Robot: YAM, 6 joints.
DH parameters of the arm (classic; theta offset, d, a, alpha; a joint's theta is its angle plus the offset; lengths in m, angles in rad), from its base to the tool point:
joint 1: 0 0.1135 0.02 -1.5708
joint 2: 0 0 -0.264 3.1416
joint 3: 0.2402 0 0.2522 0
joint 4: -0.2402 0 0.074 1.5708
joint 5: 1.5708 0 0 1.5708
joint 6: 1.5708 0.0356 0 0
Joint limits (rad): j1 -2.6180..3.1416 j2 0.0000..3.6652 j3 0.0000..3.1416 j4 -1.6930..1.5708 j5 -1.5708..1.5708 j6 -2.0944..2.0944
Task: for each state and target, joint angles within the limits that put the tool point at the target. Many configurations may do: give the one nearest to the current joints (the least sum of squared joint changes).
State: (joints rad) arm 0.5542 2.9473 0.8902 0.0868 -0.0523 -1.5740
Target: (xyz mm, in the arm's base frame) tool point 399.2 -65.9 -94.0
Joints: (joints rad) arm -0.1627 2.6630 1.2899 0.2088 0.0107 -1.5740
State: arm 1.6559 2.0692 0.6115 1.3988 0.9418 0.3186
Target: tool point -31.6 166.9 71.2
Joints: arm 1.9342 1.9034 0.0005 1.4527 0.9910 0.3186
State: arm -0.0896 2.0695 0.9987 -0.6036 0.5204 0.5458
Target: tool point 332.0 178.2 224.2
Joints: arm 0.5361 1.7788 1.3047 -0.5310 0.4784 0.5458
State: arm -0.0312 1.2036 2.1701 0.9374 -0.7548 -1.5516
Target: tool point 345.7 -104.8 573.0
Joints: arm -0.3565 1.8203 2.0581 0.8022 -0.6825 -1.5516
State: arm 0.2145 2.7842 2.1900 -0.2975 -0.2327 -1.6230
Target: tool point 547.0 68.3 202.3
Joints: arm 0.1089 2.4174 2.1195 -0.4218 -0.2403 -1.6230
